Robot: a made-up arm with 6 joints. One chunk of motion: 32 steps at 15 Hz.
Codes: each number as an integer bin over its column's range. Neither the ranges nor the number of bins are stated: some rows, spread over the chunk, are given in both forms.
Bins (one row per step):
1: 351 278 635 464 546 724
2: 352 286 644 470 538 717
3: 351 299 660 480 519 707
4: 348 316 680 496 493 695
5: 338 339 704 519 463 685
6: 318 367 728 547 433 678
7: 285 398 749 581 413 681
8: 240 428 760 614 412 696
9: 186 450 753 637 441 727
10: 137 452 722 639 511 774
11: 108 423 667 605 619 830
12: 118 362 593 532 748 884
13: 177 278 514 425 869 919
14: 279 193 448 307 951 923
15: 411 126 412 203 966 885
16: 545 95 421 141 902 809
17: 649 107 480 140 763 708
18: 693 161 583 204 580 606
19: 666 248 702 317 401 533
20: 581 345 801 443 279 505
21: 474 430 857 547 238 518
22: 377 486 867 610 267 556
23: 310 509 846 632 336 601
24: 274 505 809 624 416 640
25: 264 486 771 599 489 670
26: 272 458 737 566 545 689
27: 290 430 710 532 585 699
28: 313 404 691 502 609 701
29: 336 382 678 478 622 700
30: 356 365 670 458 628 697
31: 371 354 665 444 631 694
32: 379 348 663 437 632 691
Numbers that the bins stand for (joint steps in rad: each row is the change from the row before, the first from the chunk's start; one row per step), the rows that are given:
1: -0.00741 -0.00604 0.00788 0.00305 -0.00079 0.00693
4: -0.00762 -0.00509 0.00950 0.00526 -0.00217 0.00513
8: -0.01518 -0.00229 0.01239 0.01341 -0.00428 0.00520
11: -0.02443 -0.00241 0.00904 0.01279 0.00111 0.01351
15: -0.00320 -0.00985 -0.00015 -0.01498 0.01014 0.01692
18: 0.01656 -0.00897 0.00601 -0.01491 0.00010 -0.00039
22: -0.00558 -0.00084 0.01624 0.01313 -0.00805 -0.00349
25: -0.01350 -0.00084 0.01278 0.01237 -0.00227 0.00358
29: -0.00846 -0.00344 0.00943 0.00402 0.00119 0.00544
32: -0.00544 -0.00429 0.00889 0.00118 0.00145 0.00488
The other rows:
2: -0.00734 -0.00584 0.00821 0.00346 -0.00100 0.00650
3: -0.00741 -0.00552 0.00878 0.00415 -0.00149 0.00588
5: -0.00832 -0.00452 0.01037 0.00685 -0.00295 0.00451
6: -0.00972 -0.00382 0.01123 0.00878 -0.00373 0.00408
7: -0.01203 -0.00304 0.01199 0.01113 -0.00425 0.00426
9: -0.01897 -0.00174 0.01214 0.01500 -0.00352 0.00712
10: -0.02240 -0.00169 0.01102 0.01514 -0.00170 0.01004
12: -0.02373 -0.00394 0.00637 0.00774 0.00447 0.01686
13: -0.01960 -0.00604 0.00352 0.00035 0.00762 0.01904
14: -0.01245 -0.00817 0.00114 -0.00780 0.00975 0.01928
16: 0.00619 -0.01062 0.00017 -0.01926 0.00848 0.01221
17: 0.01348 -0.01032 0.00230 -0.01933 0.00486 0.00594
19: 0.01467 -0.00679 0.01030 -0.00711 -0.00456 -0.00492
20: 0.00871 -0.00437 0.01386 0.00160 -0.00774 -0.00666
21: 0.00121 -0.00224 0.01588 0.00878 -0.00881 -0.00585
23: -0.01028 -0.00026 0.01549 0.01465 -0.00626 -0.00070
24: -0.01280 -0.00036 0.01415 0.01410 -0.00417 0.00172
26: -0.01294 -0.00154 0.01156 0.01009 -0.00082 0.00476
27: -0.01168 -0.00224 0.01059 0.00774 0.00023 0.00538
28: -0.01007 -0.00289 0.00990 0.00567 0.00085 0.00551
30: -0.00706 -0.00387 0.00914 0.00263 0.00134 0.00526
31: -0.00600 -0.00414 0.00896 0.00167 0.00142 0.00507

